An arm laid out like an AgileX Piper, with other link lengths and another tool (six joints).
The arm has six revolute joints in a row. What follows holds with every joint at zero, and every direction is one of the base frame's.
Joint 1 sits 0.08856 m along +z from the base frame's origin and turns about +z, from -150.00 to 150.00 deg.
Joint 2 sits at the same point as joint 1 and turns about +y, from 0.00 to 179.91 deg.
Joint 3 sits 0.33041 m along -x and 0.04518 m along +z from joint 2 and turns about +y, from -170.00 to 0.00 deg.
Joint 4 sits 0.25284 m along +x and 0.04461 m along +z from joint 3 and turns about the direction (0.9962, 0, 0.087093), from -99.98 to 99.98 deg.
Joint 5 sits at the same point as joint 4 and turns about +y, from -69.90 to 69.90 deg.
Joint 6 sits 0.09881 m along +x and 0.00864 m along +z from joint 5 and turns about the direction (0.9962, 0, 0.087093), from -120.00 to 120.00 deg.
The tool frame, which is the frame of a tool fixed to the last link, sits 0.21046 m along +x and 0.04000 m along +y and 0.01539 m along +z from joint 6; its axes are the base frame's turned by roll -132.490, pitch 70.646 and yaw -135.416 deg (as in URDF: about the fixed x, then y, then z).
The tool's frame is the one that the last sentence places.
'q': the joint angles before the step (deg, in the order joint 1, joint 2, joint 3, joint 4, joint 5, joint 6). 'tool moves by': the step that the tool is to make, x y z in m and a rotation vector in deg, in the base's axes. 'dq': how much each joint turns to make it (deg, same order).
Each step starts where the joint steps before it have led.
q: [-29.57 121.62 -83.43 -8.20 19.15 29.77]
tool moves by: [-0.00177 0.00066 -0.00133 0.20 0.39 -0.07]
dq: [0.00 -0.03 0.00 0.01 0.47 0.01]
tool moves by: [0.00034 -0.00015 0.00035 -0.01 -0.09 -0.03]
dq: [0.00 0.00 -0.01 0.00 -0.07 0.05]
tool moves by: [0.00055 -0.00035 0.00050 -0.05 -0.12 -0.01]
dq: [-0.01 0.01 -0.04 -0.01 -0.11 0.02]
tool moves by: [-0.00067 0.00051 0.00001 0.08 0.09 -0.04]
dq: [0.02 -0.09 0.07 0.01 0.14 0.05]
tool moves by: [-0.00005 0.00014 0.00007 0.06 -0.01 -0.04]
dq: [0.00 -0.02 0.00 0.08 0.04 -0.01]
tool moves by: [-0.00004 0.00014 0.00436 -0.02 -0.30 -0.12]
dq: [0.00 -0.47 0.06 0.15 0.14 0.02]
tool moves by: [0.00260 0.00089 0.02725 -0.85 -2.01 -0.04]
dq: [0.16 -2.62 0.10 0.34 0.35 -0.03]
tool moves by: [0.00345 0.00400 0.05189 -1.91 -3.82 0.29]
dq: [0.45 -4.90 0.12 0.29 0.52 -0.05]
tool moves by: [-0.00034 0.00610 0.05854 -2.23 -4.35 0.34]
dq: [0.47 -5.47 0.02 0.18 0.56 -0.01]
